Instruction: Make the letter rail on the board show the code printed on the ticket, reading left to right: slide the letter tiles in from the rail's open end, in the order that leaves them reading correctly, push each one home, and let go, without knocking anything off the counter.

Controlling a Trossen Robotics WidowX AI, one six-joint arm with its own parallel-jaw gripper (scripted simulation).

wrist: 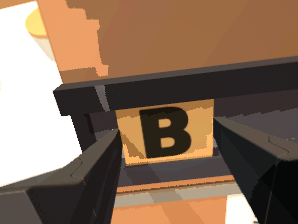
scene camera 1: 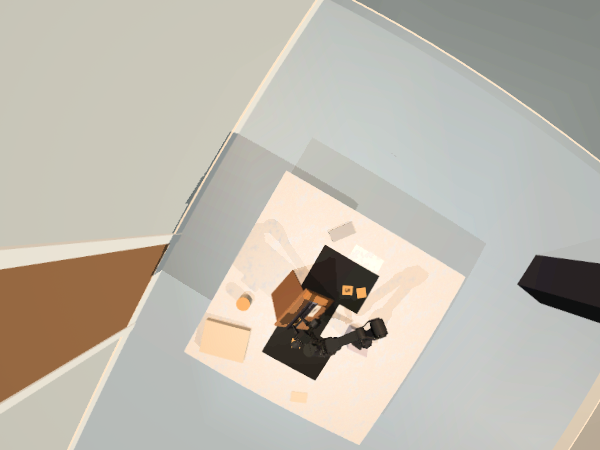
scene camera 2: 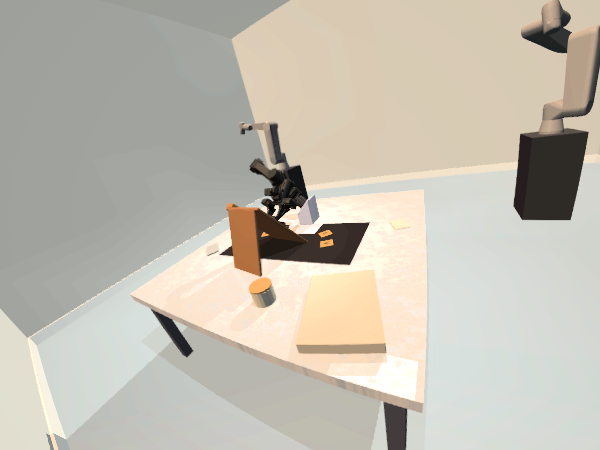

my gripper: holds a letter tile [wrist: 179, 131]
